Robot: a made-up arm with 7 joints.
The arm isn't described. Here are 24 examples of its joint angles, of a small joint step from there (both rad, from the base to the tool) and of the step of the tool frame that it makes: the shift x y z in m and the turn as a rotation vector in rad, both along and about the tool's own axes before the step.
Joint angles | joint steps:
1: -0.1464 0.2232 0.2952 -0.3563 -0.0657 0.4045 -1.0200 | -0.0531 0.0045 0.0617 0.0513 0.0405 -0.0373 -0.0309
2: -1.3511 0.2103 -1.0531 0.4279 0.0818 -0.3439 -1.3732 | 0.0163 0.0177 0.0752 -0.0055 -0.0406 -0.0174 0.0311
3: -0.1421 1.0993 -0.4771 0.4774 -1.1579 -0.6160 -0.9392 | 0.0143 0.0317 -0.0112 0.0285 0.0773 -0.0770 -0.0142
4: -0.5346 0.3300 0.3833 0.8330 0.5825 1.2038 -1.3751 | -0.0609 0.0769 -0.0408 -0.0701 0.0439 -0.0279 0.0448
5: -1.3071 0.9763 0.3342 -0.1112 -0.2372 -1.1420 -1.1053 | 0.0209 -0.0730 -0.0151 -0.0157 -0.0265 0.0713 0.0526
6: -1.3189 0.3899 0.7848 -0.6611 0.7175 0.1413 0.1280 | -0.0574 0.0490 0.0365 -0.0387 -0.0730 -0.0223 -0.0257
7: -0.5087 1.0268 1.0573 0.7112 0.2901 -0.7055 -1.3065 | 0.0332 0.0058 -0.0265 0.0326 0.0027 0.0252 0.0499
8: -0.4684 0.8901 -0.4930 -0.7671 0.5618 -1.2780 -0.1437 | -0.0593 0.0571 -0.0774 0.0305 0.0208 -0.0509 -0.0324
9: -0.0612 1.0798 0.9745 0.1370 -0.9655 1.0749 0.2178 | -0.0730 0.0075 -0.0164 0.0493 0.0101 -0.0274 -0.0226
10: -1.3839 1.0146 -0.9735 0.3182 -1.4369 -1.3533 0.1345 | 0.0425 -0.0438 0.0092 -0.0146 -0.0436 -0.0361 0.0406
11: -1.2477 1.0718 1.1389 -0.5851 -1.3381 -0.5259 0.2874 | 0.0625 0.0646 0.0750 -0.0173 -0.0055 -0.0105 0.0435
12: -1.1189 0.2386 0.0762 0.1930 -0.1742 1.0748 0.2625 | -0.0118 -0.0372 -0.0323 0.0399 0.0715 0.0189 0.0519
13: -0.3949 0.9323 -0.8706 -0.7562 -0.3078 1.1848 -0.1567 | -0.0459 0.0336 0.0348 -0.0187 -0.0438 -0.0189 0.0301
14: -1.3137 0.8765 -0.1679 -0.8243 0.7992 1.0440 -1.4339 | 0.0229 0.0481 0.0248 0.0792 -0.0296 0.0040 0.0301
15: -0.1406 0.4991 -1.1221 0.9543 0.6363 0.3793 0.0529 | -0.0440 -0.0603 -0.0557 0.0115 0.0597 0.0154 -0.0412
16: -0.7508 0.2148 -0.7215 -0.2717 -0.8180 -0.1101 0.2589 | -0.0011 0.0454 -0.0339 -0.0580 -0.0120 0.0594 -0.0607
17: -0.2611 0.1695 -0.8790 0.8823 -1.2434 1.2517 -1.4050 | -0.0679 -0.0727 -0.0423 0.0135 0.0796 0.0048 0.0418
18: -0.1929 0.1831 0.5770 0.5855 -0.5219 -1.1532 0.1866 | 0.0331 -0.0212 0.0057 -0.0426 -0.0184 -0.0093 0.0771
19: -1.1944 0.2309 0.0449 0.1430 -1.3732 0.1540 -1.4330 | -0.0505 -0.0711 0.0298 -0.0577 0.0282 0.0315 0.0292
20: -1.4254 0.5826 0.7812 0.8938 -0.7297 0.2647 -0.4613 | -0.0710 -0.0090 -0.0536 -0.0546 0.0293 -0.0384 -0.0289
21: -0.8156 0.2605 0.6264 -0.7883 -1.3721 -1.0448 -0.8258 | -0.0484 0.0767 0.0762 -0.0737 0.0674 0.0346 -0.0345
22: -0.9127 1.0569 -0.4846 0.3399 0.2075 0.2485 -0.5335 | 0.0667 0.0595 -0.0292 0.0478 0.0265 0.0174 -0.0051
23: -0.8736 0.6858 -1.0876 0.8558 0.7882 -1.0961 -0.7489 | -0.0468 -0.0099 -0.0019 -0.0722 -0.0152 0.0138 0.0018
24: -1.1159 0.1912 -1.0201 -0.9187 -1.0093 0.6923 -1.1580 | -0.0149 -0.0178 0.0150 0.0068 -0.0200 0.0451 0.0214
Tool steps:
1: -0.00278 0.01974 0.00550 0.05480 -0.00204 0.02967
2: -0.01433 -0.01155 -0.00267 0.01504 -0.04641 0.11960
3: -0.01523 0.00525 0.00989 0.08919 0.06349 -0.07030
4: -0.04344 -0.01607 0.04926 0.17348 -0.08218 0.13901
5: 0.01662 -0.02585 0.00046 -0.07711 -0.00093 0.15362
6: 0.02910 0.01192 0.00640 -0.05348 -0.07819 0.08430
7: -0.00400 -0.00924 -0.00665 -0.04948 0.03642 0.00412
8: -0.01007 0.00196 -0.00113 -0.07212 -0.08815 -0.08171
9: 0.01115 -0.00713 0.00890 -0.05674 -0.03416 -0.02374
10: -0.01997 -0.00670 -0.00392 -0.02194 0.00168 0.12786
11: 0.01808 -0.01077 0.00869 0.00772 -0.01951 -0.04532
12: 0.00326 -0.01972 -0.00842 0.08014 0.03778 0.05370
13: -0.01132 0.01795 0.00993 0.02973 -0.03715 0.05946
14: -0.00116 0.00725 -0.02029 -0.04853 0.09203 0.00554
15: 0.01212 0.02928 0.02595 0.09086 -0.04491 0.00083
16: -0.01084 -0.00196 0.00695 -0.00544 0.06811 -0.11320
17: 0.04039 -0.01291 0.01160 0.05558 0.12148 0.12255
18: -0.00227 0.00550 0.00896 0.01696 -0.01488 0.09918
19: 0.03140 0.01329 -0.02123 -0.01661 -0.03171 -0.07349
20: 0.02750 -0.03742 0.00139 0.03912 -0.04278 -0.14564
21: 0.02686 0.00839 -0.01389 -0.06893 -0.05959 -0.22474
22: -0.02296 -0.01620 -0.03586 0.00951 0.15304 -0.07164
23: -0.01732 0.03207 0.00241 0.09333 0.03274 0.02801
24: 0.00075 0.00317 0.00350 -0.02532 0.01441 0.01522
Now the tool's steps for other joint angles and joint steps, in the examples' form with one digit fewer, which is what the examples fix.
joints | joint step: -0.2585 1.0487 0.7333 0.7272 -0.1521 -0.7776 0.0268 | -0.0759 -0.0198 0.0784 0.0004 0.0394 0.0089 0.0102
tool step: 0.0141 -0.0041 0.0005 0.0067 -0.0237 0.1147
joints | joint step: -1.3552 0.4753 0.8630 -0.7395 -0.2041 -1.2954 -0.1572 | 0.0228 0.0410 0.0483 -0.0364 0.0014 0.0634 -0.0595
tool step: 0.0061 0.0155 -0.0043 -0.0222 0.0117 -0.1201
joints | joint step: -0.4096 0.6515 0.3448 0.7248 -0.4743 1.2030 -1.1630 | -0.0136 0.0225 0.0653 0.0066 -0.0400 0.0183 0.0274
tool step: -0.0090 -0.0072 0.0113 -0.0141 -0.0758 -0.0224
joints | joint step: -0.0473 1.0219 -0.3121 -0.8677 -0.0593 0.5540 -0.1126 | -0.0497 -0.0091 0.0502 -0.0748 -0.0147 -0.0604 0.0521
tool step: 0.0105 0.0165 0.0263 0.0662 -0.1734 0.1019
